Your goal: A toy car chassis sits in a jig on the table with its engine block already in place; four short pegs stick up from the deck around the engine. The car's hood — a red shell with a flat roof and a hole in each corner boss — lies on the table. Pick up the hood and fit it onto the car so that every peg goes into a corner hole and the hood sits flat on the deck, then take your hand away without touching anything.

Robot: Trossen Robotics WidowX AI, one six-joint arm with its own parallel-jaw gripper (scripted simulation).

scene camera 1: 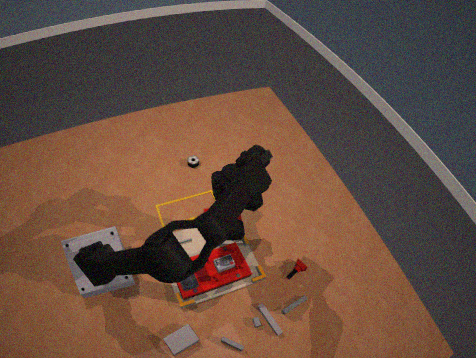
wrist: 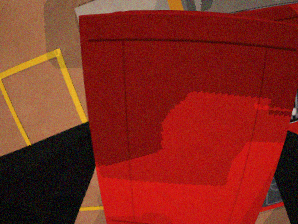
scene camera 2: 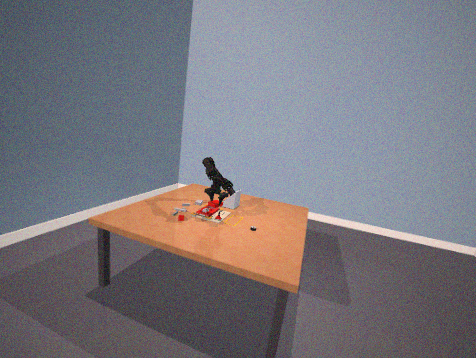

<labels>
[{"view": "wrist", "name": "my gripper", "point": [187,135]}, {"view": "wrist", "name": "red hood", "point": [185,111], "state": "held by my gripper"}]
</labels>
